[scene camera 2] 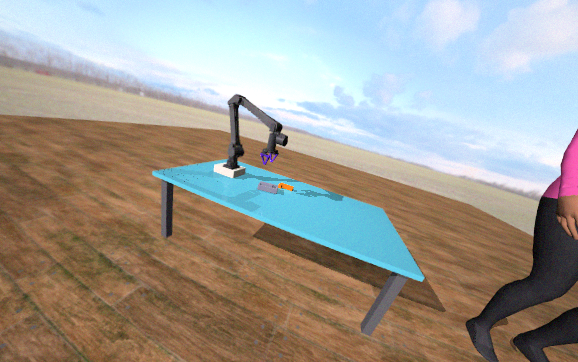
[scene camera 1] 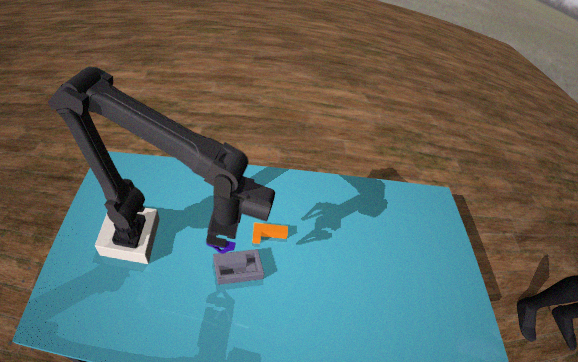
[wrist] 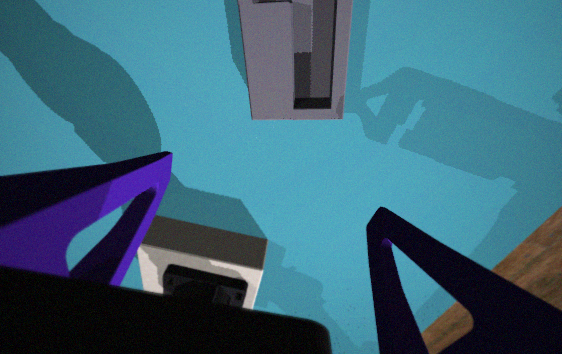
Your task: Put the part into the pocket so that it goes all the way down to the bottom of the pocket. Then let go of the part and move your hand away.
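Frame: origin at the arm's base, x ahead, y right, z down, level; metres.
Seen in the pictures: gripper, fingertip midpoint: (scene camera 2: 267, 163) (scene camera 1: 225, 236) (wrist: 278, 192); arm's base, origin of the base link: (scene camera 2: 231, 167) (scene camera 1: 129, 231) (wrist: 206, 288).
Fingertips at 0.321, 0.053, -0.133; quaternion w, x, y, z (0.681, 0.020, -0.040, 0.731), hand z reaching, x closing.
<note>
Offsets run from my fingertips to a thing's top centre, as dx, dy, dz. Level surfaces: height alone.
The orange L-shaped part {+0.129, -0.148, +0.159} (scene camera 1: 272, 231) (scene camera 2: 286, 187) lies on the table beside the grey block. It does not show in the wrist view. The grey block {+0.038, -0.011, +0.153} (scene camera 1: 239, 280) (scene camera 2: 267, 188) (wrist: 271, 65) has an L-shaped pocket in its top, with no part in it. In the wrist view the block is at the top centre, cut off by the edge. My gripper (scene camera 1: 221, 247) (scene camera 2: 269, 162) (wrist: 278, 192) is open and empty, with its purple fingers wide apart. It hangs above the table, toward the arm's base from the part and the block. In scene camera 1 the hand hides much of the fingers.
The arm's white base (scene camera 1: 122, 256) (scene camera 2: 228, 171) (wrist: 210, 242) stands on the blue table {dz +0.190} (scene camera 1: 375, 275) (scene camera 2: 350, 225). In the wrist view it shows below, between the fingers. A person (scene camera 1: 529, 320) (scene camera 2: 542, 250) stands on the floor beyond the table's right end. Arm shadows cross the table.
</note>
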